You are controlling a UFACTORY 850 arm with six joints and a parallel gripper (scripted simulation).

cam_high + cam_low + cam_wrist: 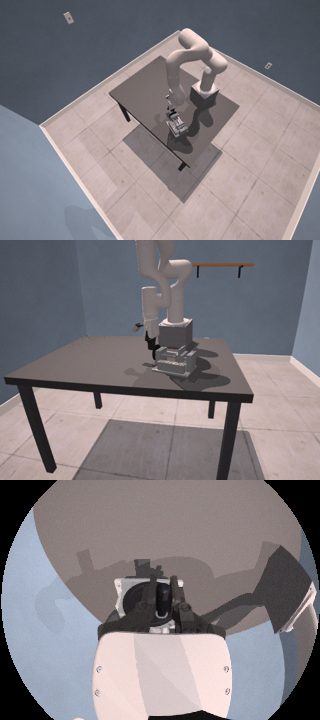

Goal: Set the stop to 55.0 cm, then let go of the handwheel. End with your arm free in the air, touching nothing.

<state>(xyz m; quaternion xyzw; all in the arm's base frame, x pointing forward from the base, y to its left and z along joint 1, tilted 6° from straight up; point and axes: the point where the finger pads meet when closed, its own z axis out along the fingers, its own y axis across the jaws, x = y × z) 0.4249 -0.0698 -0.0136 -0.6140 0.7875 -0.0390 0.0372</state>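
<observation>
Right now the dark handle is 10 mm to the left of my hand. Round my hand: black handwheel 10 mm ahead, 20 mm to the left, 10 mm below; then grey stop fixture 70 mm ahead, 180 mm to the left, 10 mm below.
</observation>
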